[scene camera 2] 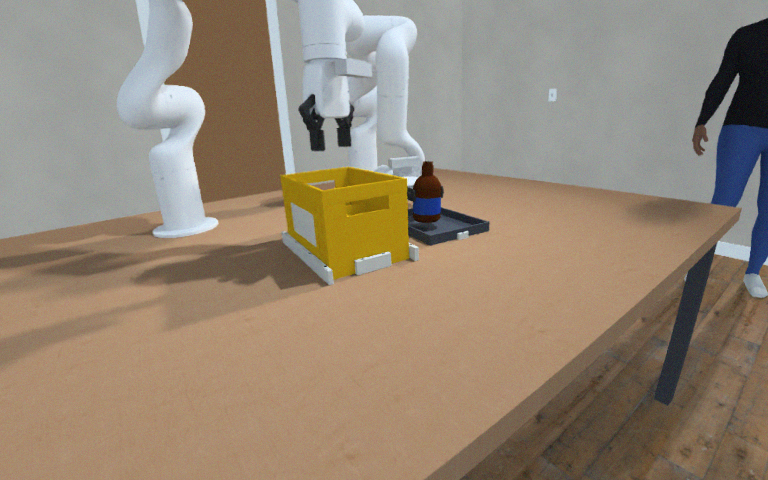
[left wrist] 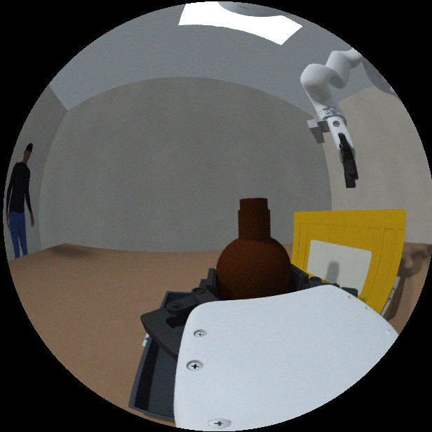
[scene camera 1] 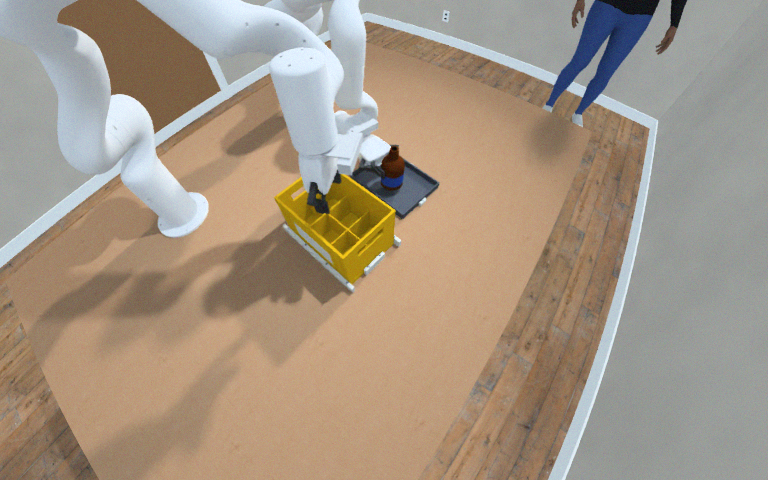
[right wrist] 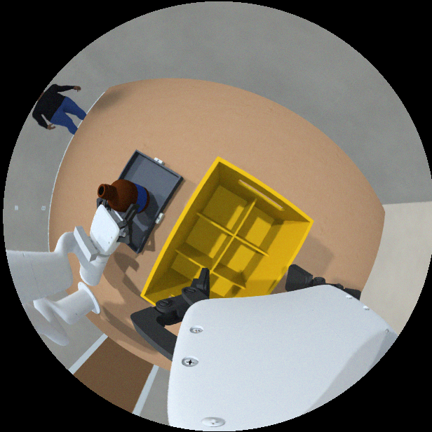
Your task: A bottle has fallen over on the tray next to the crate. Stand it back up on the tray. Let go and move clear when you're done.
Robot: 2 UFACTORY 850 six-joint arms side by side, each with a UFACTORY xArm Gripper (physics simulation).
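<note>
The brown bottle with a blue band (scene camera 1: 392, 169) (scene camera 2: 427, 208) (left wrist: 253, 265) (right wrist: 137, 196) is upright over the dark tray (scene camera 1: 421, 182) (scene camera 2: 459, 226) (right wrist: 162, 176). A shadow shows under its base in scene camera 2, and the base looks slightly above the tray floor. My left gripper (scene camera 1: 389, 168) (scene camera 2: 427, 192) (left wrist: 251, 279) is shut on the bottle's body from the side, below the shoulder; its fingers are partly hidden in scene camera 1. My right gripper (scene camera 1: 329, 192) (scene camera 2: 330, 139) (right wrist: 250, 280) is open and empty above the crate.
The yellow crate (scene camera 1: 368, 260) (scene camera 2: 368, 240) (left wrist: 350, 220) (right wrist: 295, 230) with divided compartments stands beside the tray, close to the left gripper. White blocks (scene camera 1: 374, 263) (scene camera 2: 373, 263) line the crate's base. A person (scene camera 1: 608, 50) (scene camera 2: 741, 124) stands beyond the table.
</note>
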